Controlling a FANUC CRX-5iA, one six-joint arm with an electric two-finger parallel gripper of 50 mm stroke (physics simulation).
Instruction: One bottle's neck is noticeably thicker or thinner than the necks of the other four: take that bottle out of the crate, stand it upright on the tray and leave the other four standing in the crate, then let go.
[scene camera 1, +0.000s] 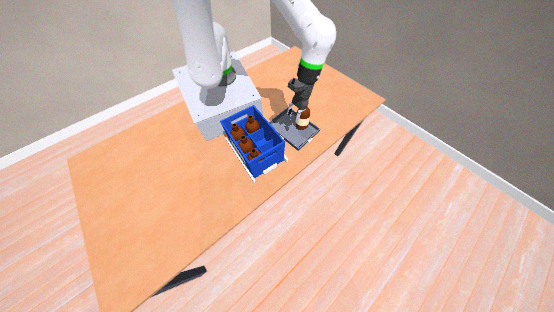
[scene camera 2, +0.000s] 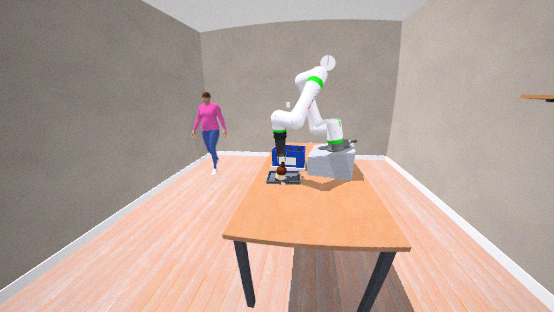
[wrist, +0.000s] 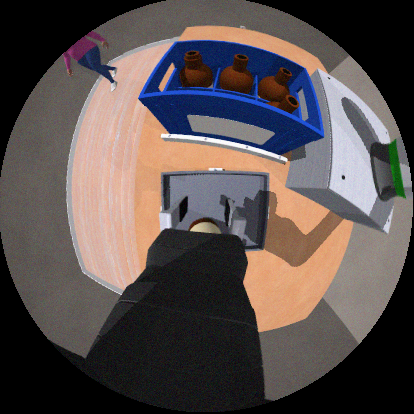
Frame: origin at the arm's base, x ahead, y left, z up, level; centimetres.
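Seen in the pictures: gripper, fingertip midpoint: (scene camera 1: 292, 117) (scene camera 2: 281, 160) (wrist: 205, 204); arm's base, link origin: (scene camera 2: 336, 149).
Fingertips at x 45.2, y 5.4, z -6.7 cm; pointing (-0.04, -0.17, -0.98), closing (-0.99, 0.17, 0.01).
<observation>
Pixels of each thing's top centre, then the offset from my fingertips to it. Level surfaces: height alone.
- brown bottle with a cream label, top centre: (wrist: 206, 278) (scene camera 1: 305, 103) (scene camera 2: 281, 161) dx +0.7, dy +9.5, dz +3.1 cm
- grey tray, top centre: (wrist: 215, 213) (scene camera 1: 293, 125) (scene camera 2: 283, 175) dx -1.2, dy +3.6, dz -11.0 cm
- blue crate, top centre: (wrist: 241, 62) (scene camera 1: 251, 130) (scene camera 2: 289, 147) dx -7.8, dy -21.6, dz +3.9 cm
- leftmost crate bottle, top centre: (wrist: 191, 52) (scene camera 1: 253, 150) dx -0.2, dy -28.1, dz +2.7 cm
- rightmost bottle, top centre: (wrist: 292, 100) (scene camera 1: 250, 117) dx -14.9, dy -15.2, dz +2.7 cm
- table, surface height: dz -13.6 cm
A brown bottle with a cream label (scene camera 1: 303, 121) (scene camera 2: 281, 173) (wrist: 205, 228) is on the grey tray (scene camera 1: 294, 137) (scene camera 2: 295, 181) (wrist: 200, 183). It looks tilted, leaning away from the crate; its neck is hidden in the wrist view. My gripper (scene camera 1: 295, 113) (scene camera 2: 281, 160) (wrist: 205, 204) is open above the tray beside the bottle, with nothing between its fingers. The blue crate (scene camera 1: 270, 161) (scene camera 2: 301, 158) (wrist: 170, 112) holds the other four bottles, standing. In the wrist view, the leftmost crate bottle (wrist: 195, 74) has a collared neck that looks slightly thicker; the rightmost bottle (wrist: 287, 104) is partly hidden.
White strips (wrist: 225, 145) lie along the crate's foot, between crate and tray. The robot's grey base block (scene camera 1: 220, 102) (scene camera 2: 330, 165) (wrist: 310, 175) stands beside the crate. A person in a pink top (scene camera 2: 209, 117) (wrist: 82, 47) is on the floor beyond the table (scene camera 2: 320, 215).
</observation>
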